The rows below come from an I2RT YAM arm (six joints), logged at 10 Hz.
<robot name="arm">
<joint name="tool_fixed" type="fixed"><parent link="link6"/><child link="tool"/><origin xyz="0 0 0" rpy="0 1.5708 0"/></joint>
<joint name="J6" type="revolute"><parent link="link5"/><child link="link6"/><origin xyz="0.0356 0 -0.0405"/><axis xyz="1 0 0"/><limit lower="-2.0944" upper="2.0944"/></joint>
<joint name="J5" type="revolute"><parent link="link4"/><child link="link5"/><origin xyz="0.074 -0.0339 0.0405"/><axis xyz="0 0 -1"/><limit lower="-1.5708" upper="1.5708"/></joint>
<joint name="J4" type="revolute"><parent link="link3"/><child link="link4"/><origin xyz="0.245 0.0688 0.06"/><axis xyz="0 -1 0"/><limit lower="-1.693" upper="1.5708"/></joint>
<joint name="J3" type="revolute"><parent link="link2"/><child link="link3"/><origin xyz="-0.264 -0.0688 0"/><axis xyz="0 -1 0"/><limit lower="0" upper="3.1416"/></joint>
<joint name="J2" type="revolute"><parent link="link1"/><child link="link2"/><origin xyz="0.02 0.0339 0.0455"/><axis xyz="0 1 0"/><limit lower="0" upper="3.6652"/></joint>
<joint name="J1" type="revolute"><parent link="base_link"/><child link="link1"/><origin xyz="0 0 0.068"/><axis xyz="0 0 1"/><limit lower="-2.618" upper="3.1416"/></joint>
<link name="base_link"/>
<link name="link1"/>
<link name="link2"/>
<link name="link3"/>
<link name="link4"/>
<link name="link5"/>
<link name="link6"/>
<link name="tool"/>
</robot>
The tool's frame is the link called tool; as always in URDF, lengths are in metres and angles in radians.
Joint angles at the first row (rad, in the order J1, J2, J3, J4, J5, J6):
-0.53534, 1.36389, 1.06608, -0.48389, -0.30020, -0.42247
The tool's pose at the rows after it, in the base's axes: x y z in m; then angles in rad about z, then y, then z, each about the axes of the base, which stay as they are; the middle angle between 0 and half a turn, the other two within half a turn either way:
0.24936, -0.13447, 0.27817, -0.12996, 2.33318, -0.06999
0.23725, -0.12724, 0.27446, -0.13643, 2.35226, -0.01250
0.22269, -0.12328, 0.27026, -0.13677, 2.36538, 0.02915
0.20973, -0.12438, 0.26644, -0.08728, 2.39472, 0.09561
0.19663, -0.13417, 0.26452, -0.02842, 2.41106, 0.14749
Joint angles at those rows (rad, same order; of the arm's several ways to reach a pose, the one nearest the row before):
-0.53535, 1.33221, 1.03955, -0.52591, -0.33052, -0.46378
-0.53950, 1.28865, 1.00196, -0.56745, -0.36509, -0.52539
-0.56008, 1.24139, 0.96031, -0.60515, -0.39990, -0.58183
-0.59881, 1.22202, 0.94718, -0.67763, -0.44975, -0.63583
-0.67176, 1.22474, 0.95409, -0.75118, -0.50926, -0.70134

